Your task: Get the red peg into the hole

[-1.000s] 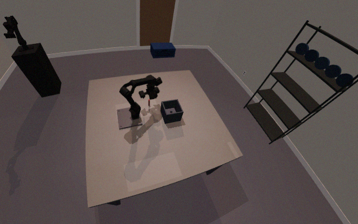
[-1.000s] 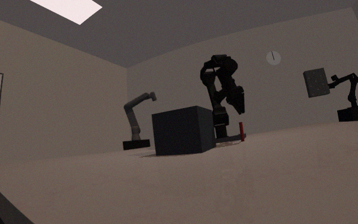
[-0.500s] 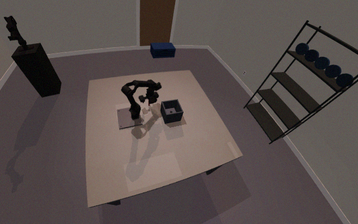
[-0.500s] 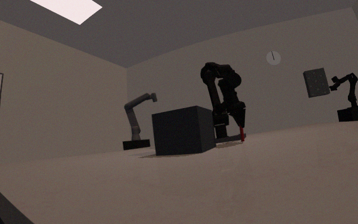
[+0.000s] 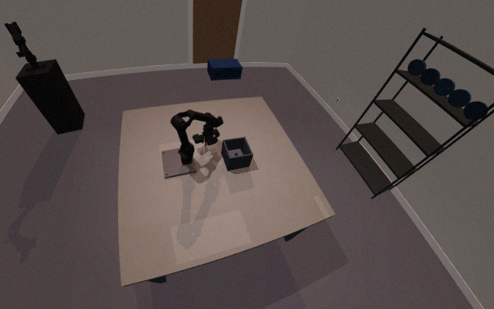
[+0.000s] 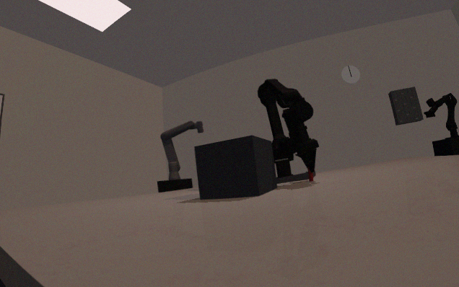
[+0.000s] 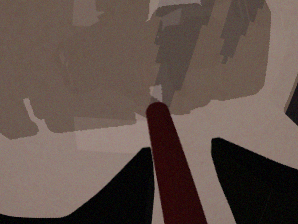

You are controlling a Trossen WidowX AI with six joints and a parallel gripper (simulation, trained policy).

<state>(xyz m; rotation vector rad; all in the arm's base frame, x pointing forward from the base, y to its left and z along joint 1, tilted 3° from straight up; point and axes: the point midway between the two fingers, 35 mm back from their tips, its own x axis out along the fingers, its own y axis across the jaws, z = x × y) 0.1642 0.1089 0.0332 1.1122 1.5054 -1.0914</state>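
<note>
Right now the light plate is 17 cm ahead of my gripper tip, 19 cm to the right of it and 2 cm above it. From my gripper tip the other things lie so: red peg: 1 cm ahead, 1 cm above.
</note>
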